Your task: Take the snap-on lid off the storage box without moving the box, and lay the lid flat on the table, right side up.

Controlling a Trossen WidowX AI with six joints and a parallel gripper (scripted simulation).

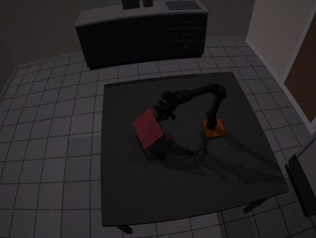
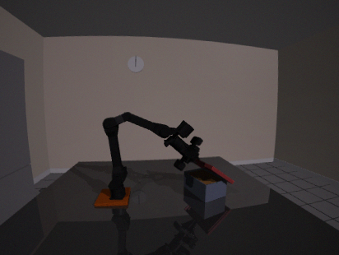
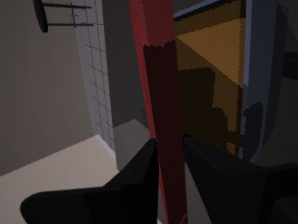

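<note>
Right now the lid is 6 cm ahead of my gripper tip, 4 cm below it and 3 cm to the left of it. Also, from my gripper tip: grey-blue storage box 13 cm below, 4 cm ahead, 2 cm to the left.
</note>
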